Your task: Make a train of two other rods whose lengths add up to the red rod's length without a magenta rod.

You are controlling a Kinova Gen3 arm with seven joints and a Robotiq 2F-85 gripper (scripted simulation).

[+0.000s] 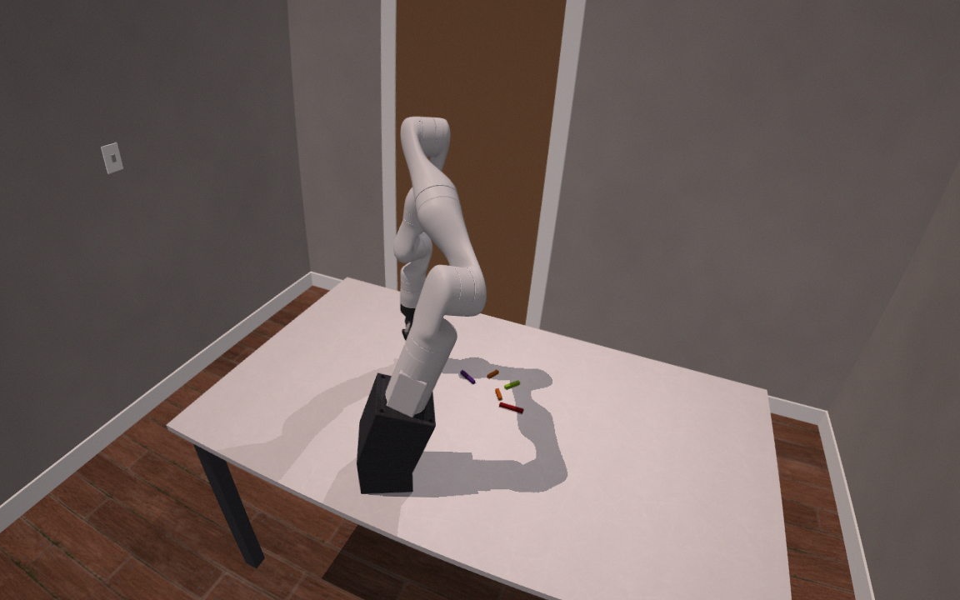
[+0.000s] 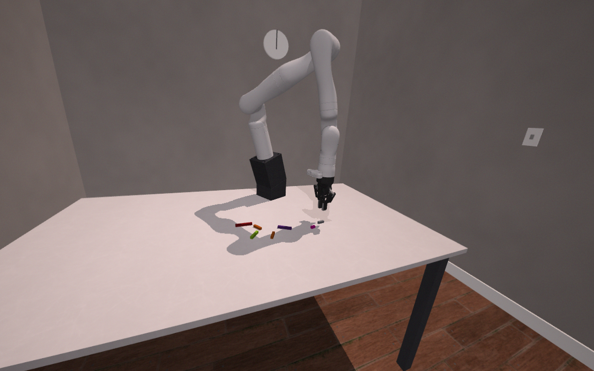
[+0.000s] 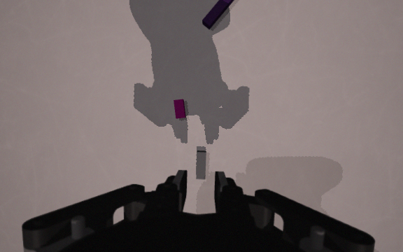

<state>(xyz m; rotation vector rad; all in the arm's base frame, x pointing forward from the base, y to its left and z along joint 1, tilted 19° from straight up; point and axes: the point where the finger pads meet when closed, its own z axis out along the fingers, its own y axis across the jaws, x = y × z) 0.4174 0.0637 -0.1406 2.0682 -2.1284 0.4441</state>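
The grey rod lies 8 cm below my hand. Also, from my hand: purple rod: 3 cm behind, 18 cm to the right, 8 cm below; magenta rod: 2 cm ahead, 6 cm to the right, 8 cm below; lime rod: 3 cm behind, 31 cm to the right, 8 cm below.
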